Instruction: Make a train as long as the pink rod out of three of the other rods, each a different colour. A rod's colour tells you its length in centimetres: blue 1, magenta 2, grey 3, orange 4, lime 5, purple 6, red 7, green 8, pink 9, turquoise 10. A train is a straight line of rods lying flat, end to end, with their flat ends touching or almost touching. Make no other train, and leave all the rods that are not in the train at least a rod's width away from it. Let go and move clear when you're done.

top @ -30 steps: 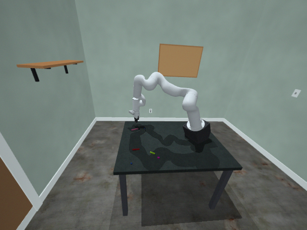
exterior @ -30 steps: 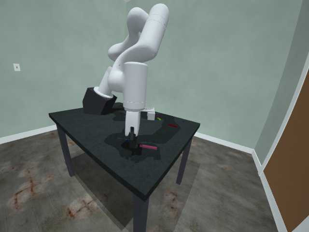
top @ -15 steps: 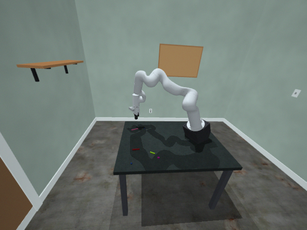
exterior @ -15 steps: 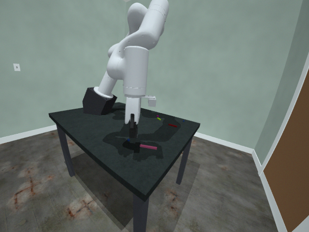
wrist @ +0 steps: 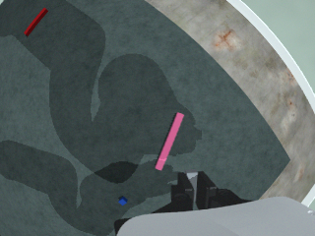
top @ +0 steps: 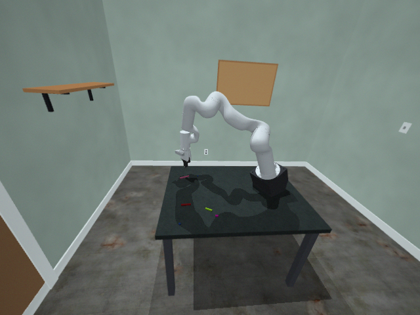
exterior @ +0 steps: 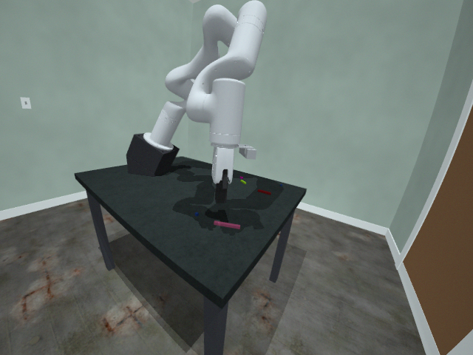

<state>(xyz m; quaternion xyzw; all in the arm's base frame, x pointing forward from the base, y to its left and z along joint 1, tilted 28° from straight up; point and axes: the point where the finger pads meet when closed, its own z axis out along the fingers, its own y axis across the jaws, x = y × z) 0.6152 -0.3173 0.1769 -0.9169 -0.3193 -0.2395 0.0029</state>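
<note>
Now: hand 120 mm above the pink rod, 30 mm to the right of it and 10 mm short of it. From my hand the other things lie so: red rod (400 mm to the left, 120 mm below, 20 mm ahead); grey rod (20 mm below); lime rod (470 mm to the left, 140 mm behind, 120 mm below).
</note>
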